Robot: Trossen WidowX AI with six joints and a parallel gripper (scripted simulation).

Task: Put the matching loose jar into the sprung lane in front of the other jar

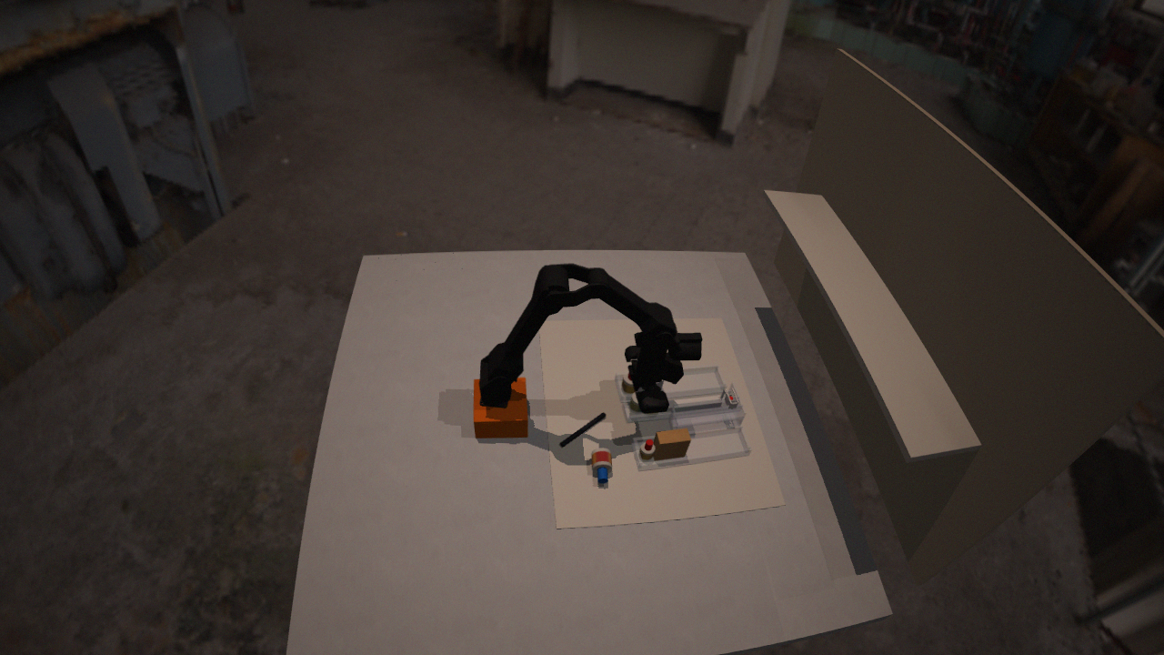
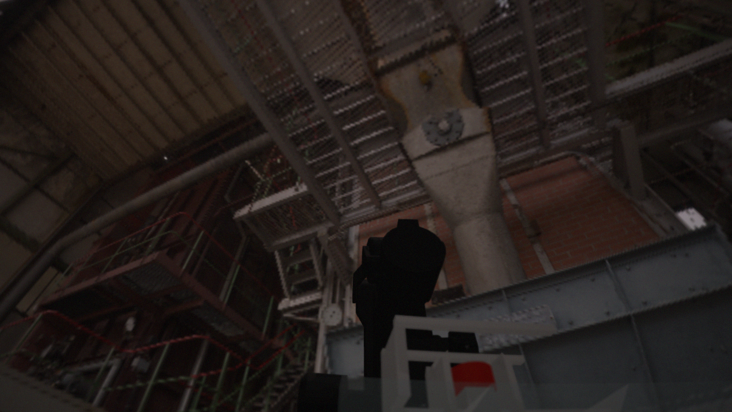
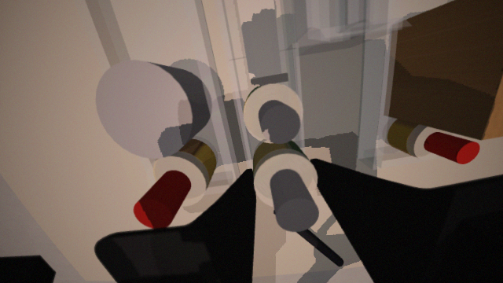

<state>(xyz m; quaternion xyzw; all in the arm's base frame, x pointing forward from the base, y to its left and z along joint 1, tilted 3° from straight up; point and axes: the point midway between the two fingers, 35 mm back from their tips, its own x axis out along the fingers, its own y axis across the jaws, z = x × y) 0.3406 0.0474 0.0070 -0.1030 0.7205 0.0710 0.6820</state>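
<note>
Now: gripper tip 3 cm short of the grey cylinder, 9 cm to the right of it and 2 cm above it. Also, from my gripper tip: pusher plate 15 cm ahead, 1 cm to the left; then brown box 8 cm ahead, 11 cm to the right, 1 cm below; then black rod 13 cm behind, 7 cm to the right, 5 cm below.
</note>
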